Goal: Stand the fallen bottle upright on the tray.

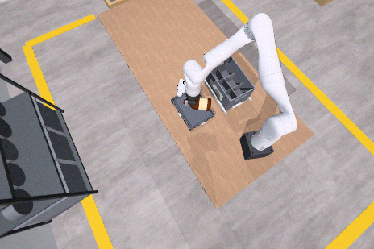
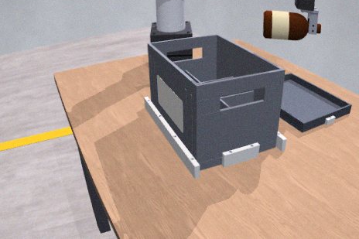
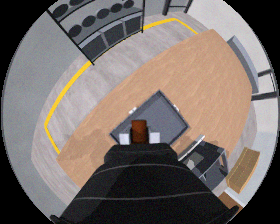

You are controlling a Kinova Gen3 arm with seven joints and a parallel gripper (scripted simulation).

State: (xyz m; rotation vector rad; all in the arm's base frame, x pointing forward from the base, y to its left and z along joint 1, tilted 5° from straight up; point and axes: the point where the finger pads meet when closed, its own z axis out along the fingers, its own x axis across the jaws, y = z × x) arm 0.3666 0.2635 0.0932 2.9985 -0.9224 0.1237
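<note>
My hand is 4 cm to the left of the brown bottle, 3 cm past it and 1 cm above it. Round my hand: dark grey tray: 19 cm below, 5 cm to the right, 2 cm ahead; dark grey crate: 32 cm to the right, 12 cm below, 4 cm ahead.
</note>
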